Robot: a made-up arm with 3 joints. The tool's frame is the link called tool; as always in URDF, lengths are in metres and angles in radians.
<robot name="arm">
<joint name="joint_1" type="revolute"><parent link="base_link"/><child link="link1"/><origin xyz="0.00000 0.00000 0.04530" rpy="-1.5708 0.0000 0.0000"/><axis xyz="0 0 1"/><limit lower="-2.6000" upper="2.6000"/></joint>
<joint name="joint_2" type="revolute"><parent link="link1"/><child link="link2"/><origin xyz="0.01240 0.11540 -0.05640" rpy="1.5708 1.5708 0.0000"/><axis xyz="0 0 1"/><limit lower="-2.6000" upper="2.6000"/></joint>
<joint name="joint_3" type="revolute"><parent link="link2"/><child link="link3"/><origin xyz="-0.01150 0.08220 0.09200" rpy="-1.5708 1.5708 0.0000"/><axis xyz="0 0 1"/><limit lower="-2.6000" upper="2.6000"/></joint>
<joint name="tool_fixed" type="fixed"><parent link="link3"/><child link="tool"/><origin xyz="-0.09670 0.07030 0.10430" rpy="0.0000 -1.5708 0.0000"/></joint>
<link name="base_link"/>
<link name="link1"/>
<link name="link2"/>
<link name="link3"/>
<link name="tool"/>
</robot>
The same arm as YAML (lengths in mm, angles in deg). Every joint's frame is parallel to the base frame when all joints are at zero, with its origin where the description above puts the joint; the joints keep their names.
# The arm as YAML. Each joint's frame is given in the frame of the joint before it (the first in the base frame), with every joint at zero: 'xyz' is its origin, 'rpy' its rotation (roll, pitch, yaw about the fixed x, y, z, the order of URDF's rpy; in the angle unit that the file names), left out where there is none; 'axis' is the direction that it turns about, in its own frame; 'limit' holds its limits. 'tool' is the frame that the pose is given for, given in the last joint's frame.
units:
  length: mm
  angle: deg
joints:
  - name: joint_1
    type: revolute
    origin:
      xyz: [0.0, 0.0, 45.3]
    axis: "+y"
    limit:
      lower: -148.97
      upper: 148.97
  - name: joint_2
    type: revolute
    origin:
      xyz: [12.4, -56.4, -115.4]
    axis: "+z"
    limit:
      lower: -148.97
      upper: 148.97
  - name: joint_3
    type: revolute
    origin:
      xyz: [82.2, 11.5, 92.0]
    axis: "+x"
    limit:
      lower: -148.97
      upper: 148.97
tool:
  origin:
    xyz: [104.3, 70.3, 96.7]
    rpy: [0.0, 0.0, 0.0]

